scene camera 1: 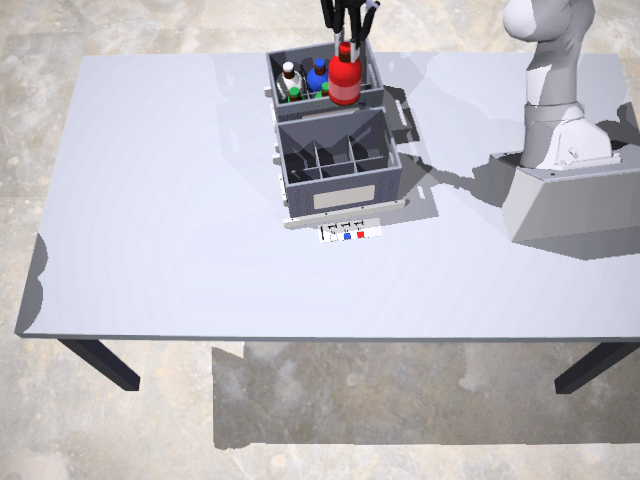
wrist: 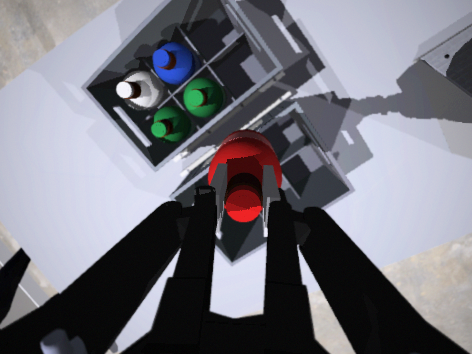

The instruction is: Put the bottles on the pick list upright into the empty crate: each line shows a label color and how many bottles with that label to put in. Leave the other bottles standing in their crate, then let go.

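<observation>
My gripper (scene camera 1: 346, 49) (wrist: 244, 179) is shut on the neck of a red bottle (scene camera 1: 344, 77) (wrist: 245, 155), which hangs upright in the air. In the wrist view it covers part of the empty crate (scene camera 1: 343, 178) (wrist: 325, 202), a grey box with dividers. The other crate (scene camera 1: 269, 77) (wrist: 122, 52) stands behind it and holds a white bottle (scene camera 1: 289, 82) (wrist: 145, 90), a blue bottle (scene camera 1: 316, 78) (wrist: 175, 65) and two green bottles (scene camera 1: 294, 93) (wrist: 172, 125) (wrist: 205, 97). The pick list (scene camera 1: 350, 230) shows 1 white, 1 blue and 1 red.
A pale rail (scene camera 1: 343, 213) runs along the front of the empty crate, between it and the pick list. The crates stand close together on the table (scene camera 1: 170, 232). The robot's base (scene camera 1: 568, 201) stands to their right in the scene view.
</observation>
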